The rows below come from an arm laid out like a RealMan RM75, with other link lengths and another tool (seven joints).
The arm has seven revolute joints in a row. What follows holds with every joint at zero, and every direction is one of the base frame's.
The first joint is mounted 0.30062 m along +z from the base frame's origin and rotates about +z.
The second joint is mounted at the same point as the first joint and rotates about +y.
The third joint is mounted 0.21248 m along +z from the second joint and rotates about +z.
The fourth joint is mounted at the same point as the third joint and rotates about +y.
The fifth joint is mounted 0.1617 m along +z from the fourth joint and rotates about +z.
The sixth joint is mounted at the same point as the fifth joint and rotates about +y.
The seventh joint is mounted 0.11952 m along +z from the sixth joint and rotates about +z.
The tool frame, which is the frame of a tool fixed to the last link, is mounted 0.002 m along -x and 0.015 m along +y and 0.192 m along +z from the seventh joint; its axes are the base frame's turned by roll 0, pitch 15.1 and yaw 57.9 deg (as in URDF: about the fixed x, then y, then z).
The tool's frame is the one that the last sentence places.
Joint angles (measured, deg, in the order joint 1, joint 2, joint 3, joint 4, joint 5, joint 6, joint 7), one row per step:
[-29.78, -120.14, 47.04, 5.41, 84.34, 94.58, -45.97]
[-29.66, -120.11, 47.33, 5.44, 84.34, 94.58, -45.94]
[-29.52, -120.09, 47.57, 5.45, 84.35, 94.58, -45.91]
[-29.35, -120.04, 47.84, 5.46, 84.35, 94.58, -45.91]
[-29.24, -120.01, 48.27, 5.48, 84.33, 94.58, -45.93]
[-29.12, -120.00, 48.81, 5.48, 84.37, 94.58, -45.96]
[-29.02, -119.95, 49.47, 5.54, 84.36, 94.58, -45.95]
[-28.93, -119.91, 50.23, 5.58, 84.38, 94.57, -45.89]
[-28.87, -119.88, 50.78, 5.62, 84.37, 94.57, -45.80]
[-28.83, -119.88, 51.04, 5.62, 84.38, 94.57, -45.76]
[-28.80, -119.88, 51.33, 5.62, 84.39, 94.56, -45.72]
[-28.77, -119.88, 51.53, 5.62, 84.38, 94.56, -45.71]
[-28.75, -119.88, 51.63, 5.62, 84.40, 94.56, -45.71]
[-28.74, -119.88, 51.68, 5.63, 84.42, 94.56, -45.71]
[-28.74, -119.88, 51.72, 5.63, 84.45, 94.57, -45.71]
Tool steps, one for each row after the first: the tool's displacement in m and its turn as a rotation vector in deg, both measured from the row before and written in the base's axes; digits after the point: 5 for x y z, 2 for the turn. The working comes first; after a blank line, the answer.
Tool pose at each row, in the base's axes (x y z in m, rotation vector in deg; the steps are taken from these numbers as rounded here):
[-0.04794, 0.29626, -0.04665, -117.61, 46.87, -63.69]
[-0.04871, 0.29510, -0.04753, -117.86, 46.96, -63.66]
[-0.04954, 0.29402, -0.04833, -118.08, 46.98, -63.62]
[-0.05068, 0.29291, -0.04910, -118.35, 46.96, -63.56]
[-0.05139, 0.29122, -0.05039, -118.71, 47.05, -63.61]
[-0.05211, 0.28872, -0.05235, -119.23, 47.15, -63.74]
[-0.05290, 0.28613, -0.05432, -119.77, 47.46, -63.82]
[-0.05370, 0.28294, -0.05680, -120.41, 47.85, -63.93]
[-0.05424, 0.28073, -0.05847, -120.82, 48.20, -63.98]
[-0.05449, 0.27953, -0.05937, -121.04, 48.33, -64.03]
[-0.05475, 0.27824, -0.06040, -121.28, 48.47, -64.08]
[-0.05493, 0.27739, -0.06102, -121.44, 48.54, -64.13]
[-0.05507, 0.27686, -0.06142, -121.54, 48.57, -64.15]
[-0.05514, 0.27657, -0.06164, -121.60, 48.60, -64.17]
[-0.05513, 0.27624, -0.06184, -121.65, 48.64, -64.20]

[-0.00077, -0.00116, -0.00088, -0.17, 0.18, -0.06]
[-0.00083, -0.00108, -0.00080, -0.15, 0.14, -0.01]
[-0.00114, -0.00111, -0.00077, -0.18, 0.17, 0.03]
[-0.00071, -0.00169, -0.00129, -0.29, 0.20, -0.10]
[-0.00072, -0.00250, -0.00196, -0.46, 0.24, -0.14]
[-0.00079, -0.00259, -0.00197, -0.42, 0.35, -0.28]
[-0.00080, -0.00319, -0.00248, -0.51, 0.41, -0.35]
[-0.00054, -0.00221, -0.00167, -0.30, 0.30, -0.29]
[-0.00025, -0.00120, -0.00090, -0.18, 0.13, -0.12]
[-0.00026, -0.00129, -0.00103, -0.20, 0.15, -0.13]
[-0.00018, -0.00085, -0.00062, -0.14, 0.08, -0.08]
[-0.00014, -0.00053, -0.00040, -0.08, 0.05, -0.03]
[-0.00007, -0.00029, -0.00022, -0.05, 0.03, -0.03]
[0.00001, -0.00033, -0.00020, -0.05, 0.02, -0.04]

